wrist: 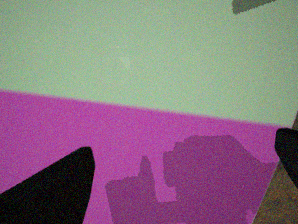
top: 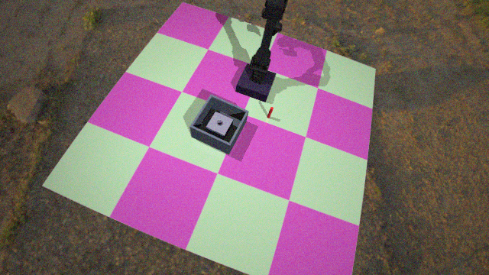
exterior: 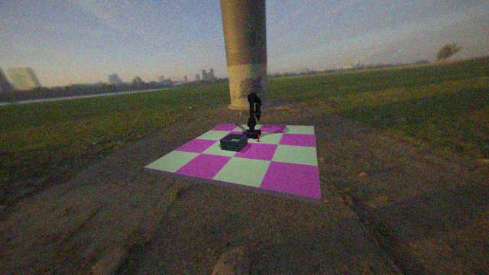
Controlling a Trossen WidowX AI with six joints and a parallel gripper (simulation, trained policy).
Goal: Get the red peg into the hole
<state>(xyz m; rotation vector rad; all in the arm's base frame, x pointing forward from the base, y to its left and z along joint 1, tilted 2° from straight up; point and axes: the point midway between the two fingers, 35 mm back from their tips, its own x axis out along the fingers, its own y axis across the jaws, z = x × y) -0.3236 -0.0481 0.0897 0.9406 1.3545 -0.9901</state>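
The red peg lies 48 cm ahead of my gripper tip, 19 cm to the left of it and 6 cm below it. Round my gripper tip: light grey plate (65 cm ahead, 5 cm below, 1 cm to the left); grey box (65 cm ahead, 7 cm below, 1 cm to the left).
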